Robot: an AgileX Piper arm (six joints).
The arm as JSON. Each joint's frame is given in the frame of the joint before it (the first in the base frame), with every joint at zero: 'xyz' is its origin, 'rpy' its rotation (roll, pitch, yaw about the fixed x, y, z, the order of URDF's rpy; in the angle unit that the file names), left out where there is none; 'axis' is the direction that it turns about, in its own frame. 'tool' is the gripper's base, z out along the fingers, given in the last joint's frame.
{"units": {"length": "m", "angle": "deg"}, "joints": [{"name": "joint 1", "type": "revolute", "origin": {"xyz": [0.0, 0.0, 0.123]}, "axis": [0.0, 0.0, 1.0]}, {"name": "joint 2", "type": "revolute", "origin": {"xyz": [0.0, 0.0, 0.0], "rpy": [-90.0, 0.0, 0.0]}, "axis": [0.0, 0.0, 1.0]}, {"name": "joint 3", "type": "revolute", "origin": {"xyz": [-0.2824, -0.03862, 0.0]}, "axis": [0.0, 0.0, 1.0]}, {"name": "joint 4", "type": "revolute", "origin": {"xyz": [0.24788, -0.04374, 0.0], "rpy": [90.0, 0.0, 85.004]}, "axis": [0.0, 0.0, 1.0]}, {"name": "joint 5", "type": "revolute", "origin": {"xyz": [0.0, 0.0, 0.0], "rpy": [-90.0, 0.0, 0.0]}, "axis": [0.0, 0.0, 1.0]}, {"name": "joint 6", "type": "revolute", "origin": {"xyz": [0.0, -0.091, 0.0], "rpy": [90.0, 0.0, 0.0]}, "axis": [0.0, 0.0, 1.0]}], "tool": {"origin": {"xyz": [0.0, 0.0, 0.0]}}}
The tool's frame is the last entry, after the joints.
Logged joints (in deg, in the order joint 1, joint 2, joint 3, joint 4, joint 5, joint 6), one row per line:
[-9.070 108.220 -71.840 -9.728 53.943 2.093]
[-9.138 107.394 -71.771 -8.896 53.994 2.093]
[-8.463 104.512 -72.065 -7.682 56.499 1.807]
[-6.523 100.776 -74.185 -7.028 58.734 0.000]
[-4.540 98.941 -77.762 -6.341 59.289 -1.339]
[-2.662 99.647 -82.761 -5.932 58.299 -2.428]
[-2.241 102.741 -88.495 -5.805 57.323 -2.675]
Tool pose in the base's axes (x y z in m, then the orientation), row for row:
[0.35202 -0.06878 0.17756 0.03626 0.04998 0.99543 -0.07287]
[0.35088 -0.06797 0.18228 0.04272 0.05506 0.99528 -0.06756]
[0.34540 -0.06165 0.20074 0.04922 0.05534 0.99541 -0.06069]
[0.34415 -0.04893 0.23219 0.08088 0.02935 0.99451 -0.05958]
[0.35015 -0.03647 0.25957 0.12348 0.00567 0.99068 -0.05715]
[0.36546 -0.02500 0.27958 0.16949 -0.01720 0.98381 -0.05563]
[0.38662 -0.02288 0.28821 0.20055 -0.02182 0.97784 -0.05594]
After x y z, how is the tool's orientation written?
As a quaternion, w x y z.
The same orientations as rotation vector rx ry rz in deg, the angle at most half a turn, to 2 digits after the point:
[8.79 175.16 -12.82]
[9.65 174.44 -11.84]
[9.66 173.77 -10.59]
[5.03 170.34 -10.21]
[0.95 165.54 -9.55]
[-2.80 160.20 -9.06]
[-3.49 156.57 -8.96]

